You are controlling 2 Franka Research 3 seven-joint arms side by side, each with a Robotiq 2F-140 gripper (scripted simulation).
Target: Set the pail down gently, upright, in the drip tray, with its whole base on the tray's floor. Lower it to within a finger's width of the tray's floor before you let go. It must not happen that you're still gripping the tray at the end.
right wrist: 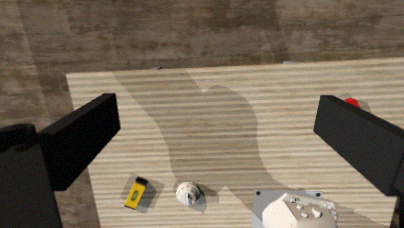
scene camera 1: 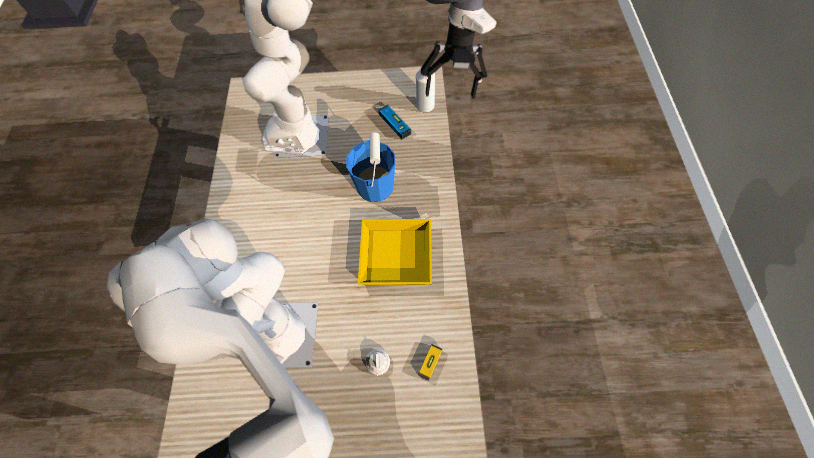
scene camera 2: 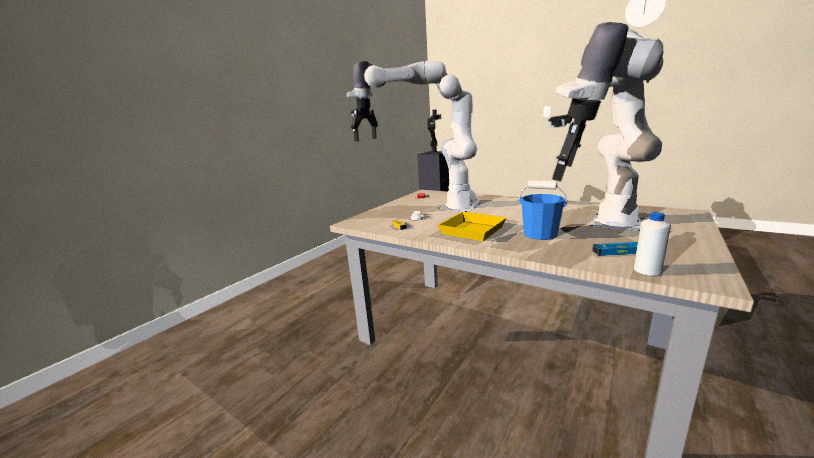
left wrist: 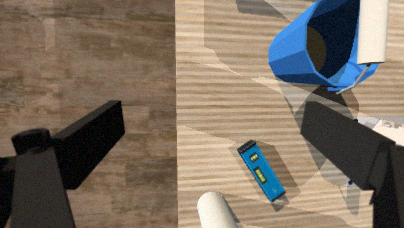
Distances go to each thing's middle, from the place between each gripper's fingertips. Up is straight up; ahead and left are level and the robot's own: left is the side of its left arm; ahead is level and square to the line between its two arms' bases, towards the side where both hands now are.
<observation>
Now: left hand (scene camera 1: 450, 95) 260 mm past the blue pail (scene camera 1: 358, 164), 190 mm above it and 120 mm to the left of it. The rest, counted from my left hand: white bottle (scene camera 2: 654, 232) (260 mm to the left, 240 mm below, 70 mm behind); then yellow drip tray (scene camera 1: 392, 251) (410 mm to the right, 320 mm below, 200 mm behind).
The yellow drip tray is 73 cm to the left of my right hand, 41 cm below it and 14 cm ahead of it. Also, from my right hand: blue pail: 102 cm to the left, 29 cm below, 7 cm ahead; white bottle: 140 cm to the left, 33 cm below, 27 cm ahead.
</observation>
